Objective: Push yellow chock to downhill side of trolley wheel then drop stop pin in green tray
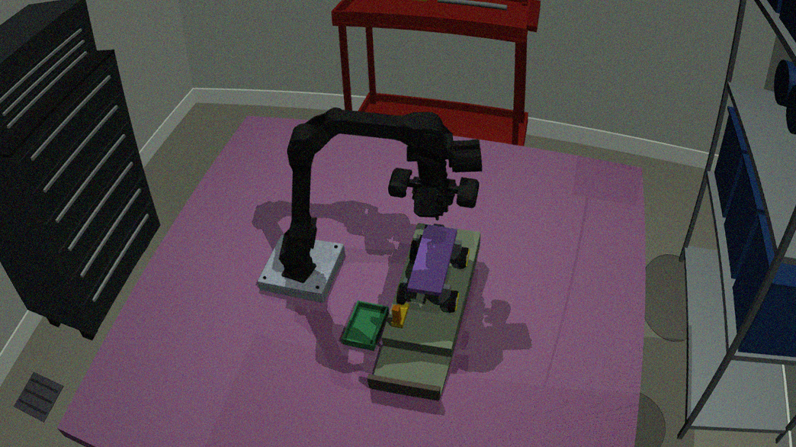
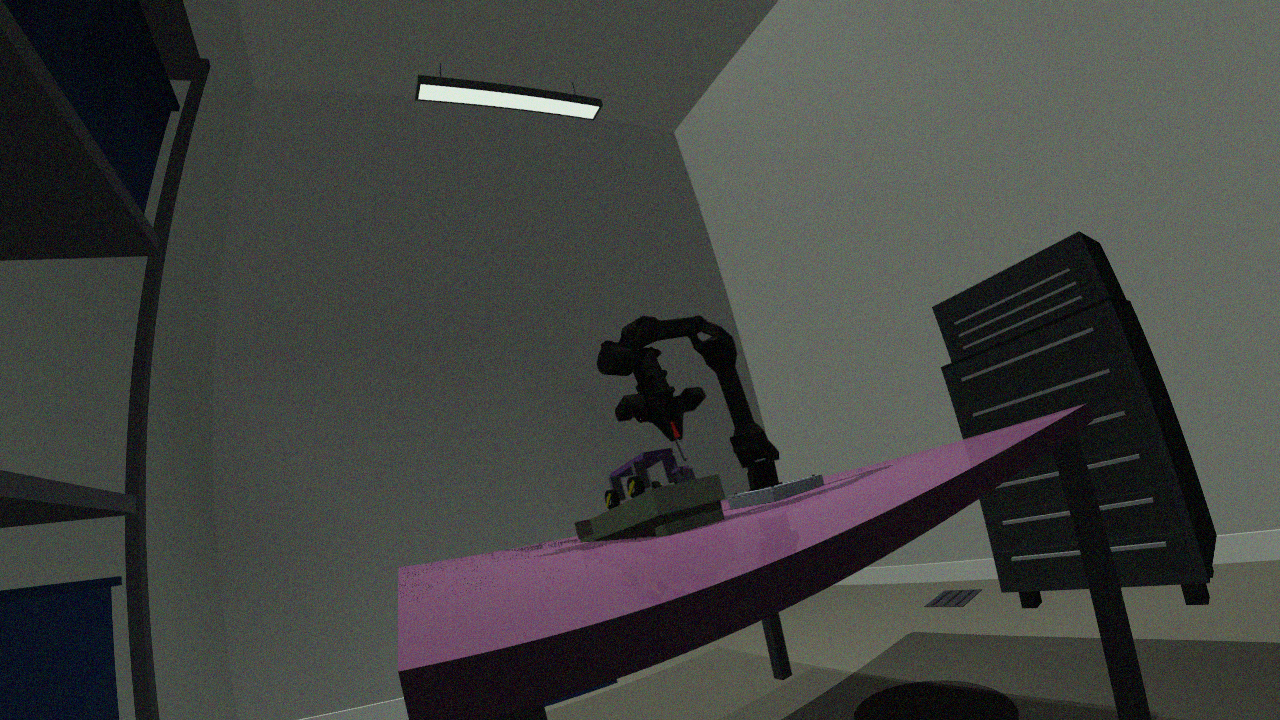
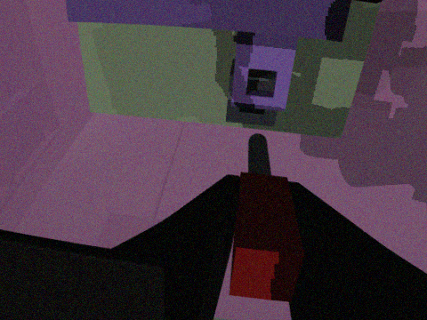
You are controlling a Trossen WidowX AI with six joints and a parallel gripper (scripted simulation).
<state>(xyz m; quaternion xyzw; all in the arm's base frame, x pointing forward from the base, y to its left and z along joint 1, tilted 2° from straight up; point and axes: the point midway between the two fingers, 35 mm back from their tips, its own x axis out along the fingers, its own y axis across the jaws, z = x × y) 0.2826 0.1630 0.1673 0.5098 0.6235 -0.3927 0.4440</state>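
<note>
Right now my gripper tip is 25 cm to the left of the green tray, 18 cm above it and 7 cm past it. The rest, counted from my gripper tip: trolley (12 cm to the right, 6 cm below, 4 cm ahead); then red-headed stop pin (right at my gripper tip); then olive ramp (13 cm below, 12 cm to the right, 4 cm ahead).
</note>
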